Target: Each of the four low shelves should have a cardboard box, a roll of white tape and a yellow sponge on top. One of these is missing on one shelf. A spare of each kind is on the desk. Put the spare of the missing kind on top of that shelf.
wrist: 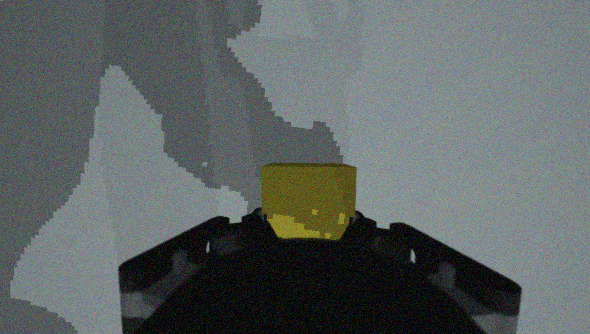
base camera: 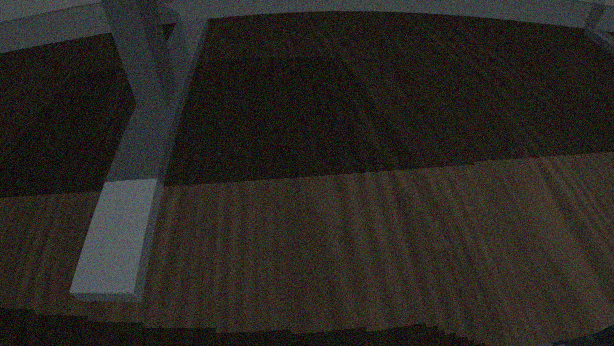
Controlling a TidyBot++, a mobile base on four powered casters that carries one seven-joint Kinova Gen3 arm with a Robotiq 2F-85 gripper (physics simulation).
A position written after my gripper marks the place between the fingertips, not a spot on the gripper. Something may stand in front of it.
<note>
I see my gripper [wrist: 307, 214] and a yellow sponge [wrist: 302, 200].
</note>
